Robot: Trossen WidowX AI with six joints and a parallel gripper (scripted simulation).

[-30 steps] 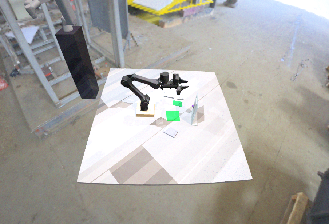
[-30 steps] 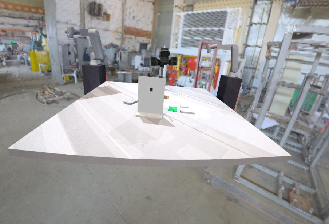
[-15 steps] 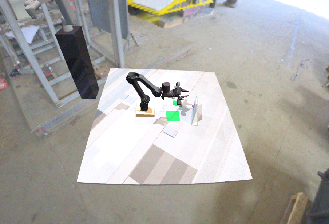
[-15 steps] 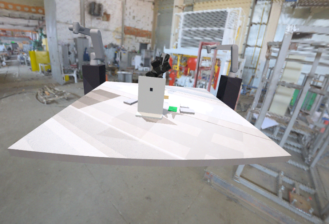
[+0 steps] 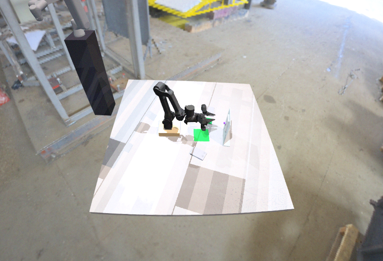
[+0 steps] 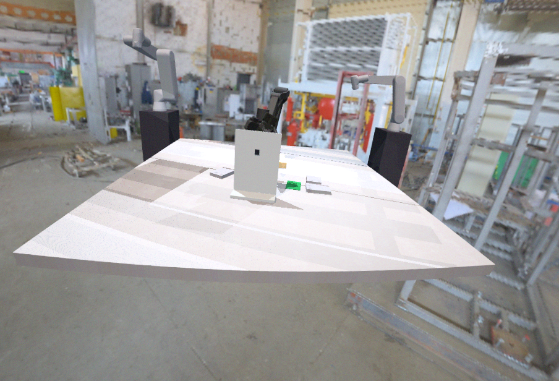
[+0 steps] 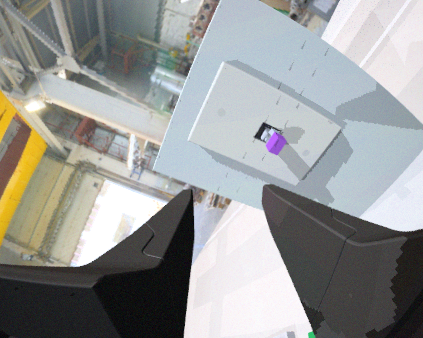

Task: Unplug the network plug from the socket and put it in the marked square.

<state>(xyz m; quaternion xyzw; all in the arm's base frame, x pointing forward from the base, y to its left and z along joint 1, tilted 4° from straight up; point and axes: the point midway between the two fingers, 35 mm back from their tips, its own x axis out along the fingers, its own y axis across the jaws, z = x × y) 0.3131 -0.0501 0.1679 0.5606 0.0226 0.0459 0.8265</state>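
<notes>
The purple plug lies 80 mm ahead of my gripper tip, 20 mm to the right of it and 40 mm below it. The rest, counted from my gripper tip: green marked square: 80 mm behind, 10 mm to the right, 210 mm below; then white upright panel: 100 mm ahead, 20 mm to the right, 100 mm below.
</notes>
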